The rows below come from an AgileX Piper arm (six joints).
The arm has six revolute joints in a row. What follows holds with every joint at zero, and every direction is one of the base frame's. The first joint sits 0.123 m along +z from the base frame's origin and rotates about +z. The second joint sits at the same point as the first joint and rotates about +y. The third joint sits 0.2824 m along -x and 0.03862 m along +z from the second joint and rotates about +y. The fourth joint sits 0.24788 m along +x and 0.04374 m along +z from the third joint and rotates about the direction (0.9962, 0, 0.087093). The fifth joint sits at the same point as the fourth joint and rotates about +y. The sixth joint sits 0.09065 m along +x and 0.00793 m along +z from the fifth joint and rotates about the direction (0.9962, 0, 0.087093). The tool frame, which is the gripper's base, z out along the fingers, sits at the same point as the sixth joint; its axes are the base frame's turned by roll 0, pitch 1.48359 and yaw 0 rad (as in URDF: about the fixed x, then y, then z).
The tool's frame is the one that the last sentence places.
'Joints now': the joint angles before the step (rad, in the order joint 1, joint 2, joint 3, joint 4, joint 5, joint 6). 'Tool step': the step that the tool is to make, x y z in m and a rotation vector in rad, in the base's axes. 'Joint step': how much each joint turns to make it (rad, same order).
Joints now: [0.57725 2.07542 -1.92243 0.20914 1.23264 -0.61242]
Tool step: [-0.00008 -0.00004 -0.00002 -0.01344 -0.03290 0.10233]
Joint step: [0.00001 0.00000 -0.00001 0.00000 0.00102 -0.10831]
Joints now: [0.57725 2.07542 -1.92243 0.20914 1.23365 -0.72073]
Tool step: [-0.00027 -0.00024 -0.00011 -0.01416 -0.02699 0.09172]
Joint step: [-0.00001 -0.00001 0.00001 -0.00090 0.00403 -0.09627]
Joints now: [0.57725 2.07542 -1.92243 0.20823 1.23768 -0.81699]
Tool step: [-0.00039 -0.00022 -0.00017 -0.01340 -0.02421 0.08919]
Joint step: [-0.00001 0.00011 0.00000 0.00001 0.00527 -0.09326]
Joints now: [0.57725 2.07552 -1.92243 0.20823 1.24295 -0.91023]
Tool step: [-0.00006 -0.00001 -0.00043 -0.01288 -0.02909 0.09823]
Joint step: [0.00001 0.00086 0.00000 0.00007 0.00209 -0.10339]
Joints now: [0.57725 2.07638 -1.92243 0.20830 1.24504 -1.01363]
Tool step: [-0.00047 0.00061 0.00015 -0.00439 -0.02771 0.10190]
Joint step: [0.00000 0.00002 -0.00005 0.00904 0.00089 -0.10822]
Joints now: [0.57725 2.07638 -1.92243 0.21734 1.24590 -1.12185]
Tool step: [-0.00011 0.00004 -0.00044 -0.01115 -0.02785 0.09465]
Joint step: [0.00001 0.00090 0.00001 0.00087 0.00231 -0.09969]
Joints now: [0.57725 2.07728 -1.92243 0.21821 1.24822 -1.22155]
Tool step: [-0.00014 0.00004 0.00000 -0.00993 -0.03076 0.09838]
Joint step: [0.00001 -0.00001 0.00002 0.00119 0.00106 -0.10391]
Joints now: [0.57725 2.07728 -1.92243 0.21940 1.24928 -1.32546]
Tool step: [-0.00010 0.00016 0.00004 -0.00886 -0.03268 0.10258]
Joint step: [0.00000 0.00001 0.00000 0.00222 0.00001 -0.10870]
